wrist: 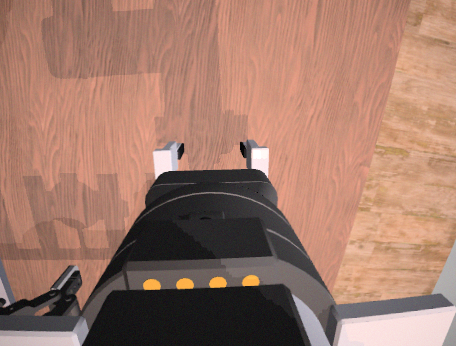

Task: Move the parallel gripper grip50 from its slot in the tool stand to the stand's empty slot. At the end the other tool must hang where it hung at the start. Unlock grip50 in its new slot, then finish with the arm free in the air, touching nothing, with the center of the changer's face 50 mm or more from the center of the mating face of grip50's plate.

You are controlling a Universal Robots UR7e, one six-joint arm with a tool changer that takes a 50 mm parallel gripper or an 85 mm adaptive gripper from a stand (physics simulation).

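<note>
The parallel gripper grip50 (212, 150) is mounted on the arm. Its black body fills the lower middle of the wrist view, with a row of orange dots across it. Its two pale fingers with black pads stand apart over the wooden table, with nothing between them. Pale blocks stick out on both sides at the bottom corners. The other tool, the adaptive gripper (67, 287), shows in part at the lower left, with black linkages and a grey fingertip. It is beside grip50's body, apart from it in the view. The stand's slots and the changer's face cannot be made out.
The reddish wooden table (300, 100) lies below, with shadows of the arm and of the stand across it. Its right edge runs slanting down, and a lighter wooden floor (410, 165) shows beyond. Pale strips show at the lower left and lower right edges.
</note>
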